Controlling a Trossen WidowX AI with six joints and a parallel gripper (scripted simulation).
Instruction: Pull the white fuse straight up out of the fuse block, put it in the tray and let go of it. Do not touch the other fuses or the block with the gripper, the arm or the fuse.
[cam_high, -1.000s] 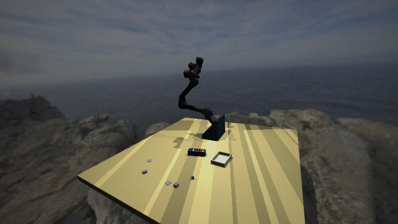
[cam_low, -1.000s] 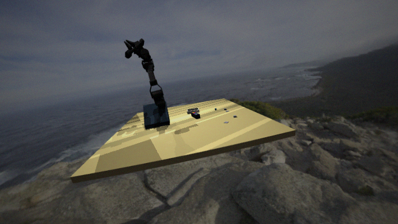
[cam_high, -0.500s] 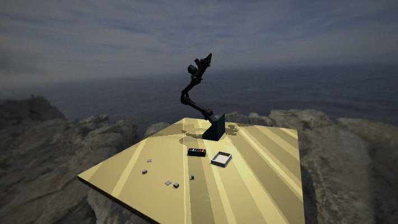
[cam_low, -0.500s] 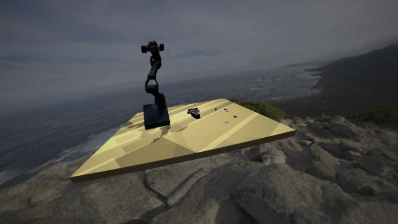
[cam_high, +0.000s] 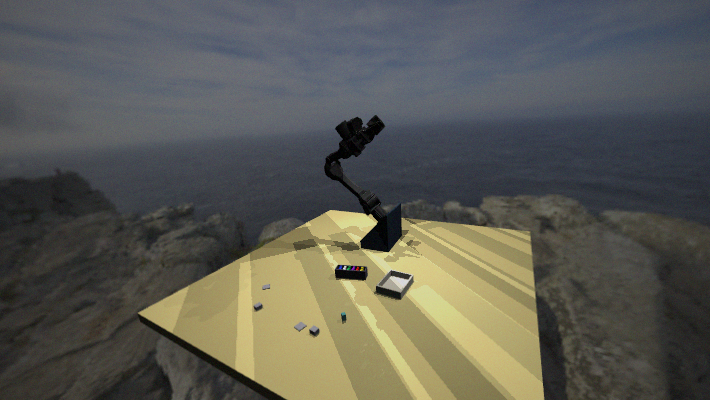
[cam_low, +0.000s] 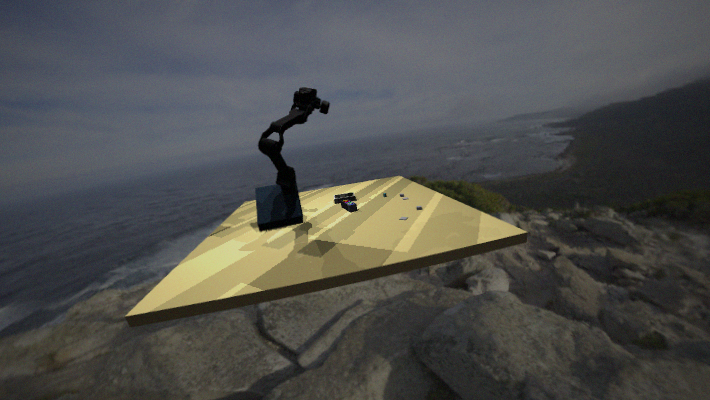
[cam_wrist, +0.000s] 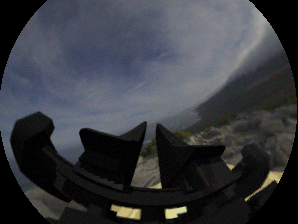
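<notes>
Right now the white fuse is 8 cm ahead of my gripper tip, 16 cm to the right of it and 60 cm below it. The rest, counted from my gripper tip: tray (8 cm ahead, 7 cm to the left, 62 cm below); teal cylinder (32 cm ahead, 2 cm to the right, 61 cm below).
</notes>
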